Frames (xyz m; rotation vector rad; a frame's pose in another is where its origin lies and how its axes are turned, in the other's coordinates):
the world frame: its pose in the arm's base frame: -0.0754 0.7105 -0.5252 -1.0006 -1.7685 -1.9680
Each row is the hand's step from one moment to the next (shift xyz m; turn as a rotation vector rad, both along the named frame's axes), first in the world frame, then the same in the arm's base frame.
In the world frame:
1: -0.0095 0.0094 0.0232 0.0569 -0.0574 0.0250
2: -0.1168 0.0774 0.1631 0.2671 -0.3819 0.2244
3: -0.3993 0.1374 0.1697 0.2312 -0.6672 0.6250
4: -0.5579 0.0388 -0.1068 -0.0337 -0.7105 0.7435
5: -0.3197 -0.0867 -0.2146 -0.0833 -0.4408 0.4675
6: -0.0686 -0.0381 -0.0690 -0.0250 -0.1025 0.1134
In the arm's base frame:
1: 0.0195 0.0184 0.0004 -0.0701 0.0471 -0.0044
2: 0.1795 0.1162 -0.0224 -0.3709 0.3450 -0.1045
3: 0.4200 0.0498 -0.1681 -0.4144 0.7747 -0.3425
4: 0.3889 -0.2309 -0.3458 -0.2209 0.8388 -0.5535
5: 0.1084 -0.2587 -0.2777 -0.0911 0.5128 -0.3854
6: 0.0041 -0.0738 -0.0739 -0.0159 0.1225 -0.0934

